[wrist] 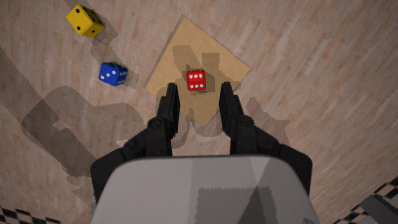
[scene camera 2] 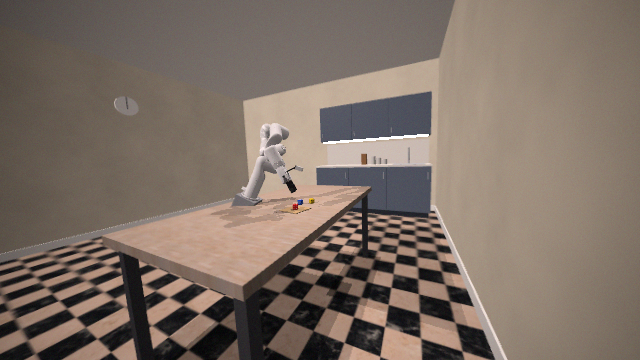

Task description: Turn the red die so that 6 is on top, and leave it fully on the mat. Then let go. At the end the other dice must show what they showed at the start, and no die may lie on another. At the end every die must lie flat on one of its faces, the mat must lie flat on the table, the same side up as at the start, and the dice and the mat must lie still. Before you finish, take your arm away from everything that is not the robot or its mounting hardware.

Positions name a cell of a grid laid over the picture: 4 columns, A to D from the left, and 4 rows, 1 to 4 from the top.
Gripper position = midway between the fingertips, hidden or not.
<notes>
I see my gripper (wrist: C2), a yellow die (wrist: A1) and a tan mat (wrist: B1).
</notes>
